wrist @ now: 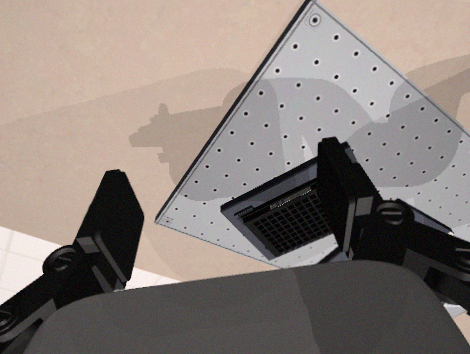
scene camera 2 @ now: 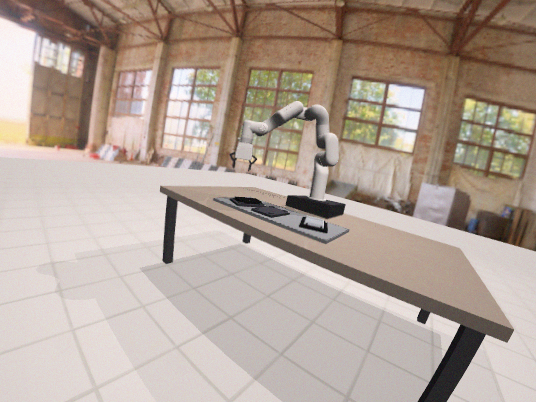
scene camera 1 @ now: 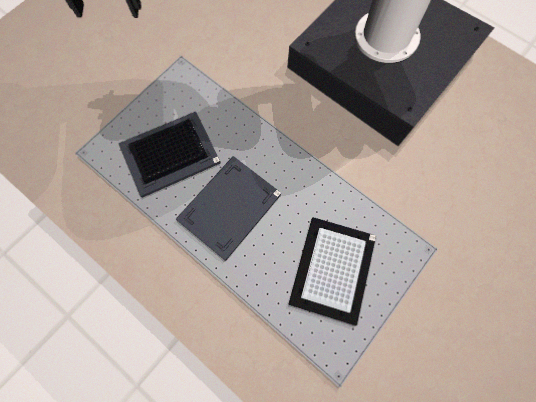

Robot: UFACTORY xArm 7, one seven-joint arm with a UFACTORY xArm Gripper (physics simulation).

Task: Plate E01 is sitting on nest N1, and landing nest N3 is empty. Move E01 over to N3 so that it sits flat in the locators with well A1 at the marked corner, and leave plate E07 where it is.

Labels:
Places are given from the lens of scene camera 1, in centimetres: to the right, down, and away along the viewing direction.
black well plate (scene camera 1: 157, 155): -21, -9, 70
black nest (scene camera 1: 352, 318): 14, 20, 62

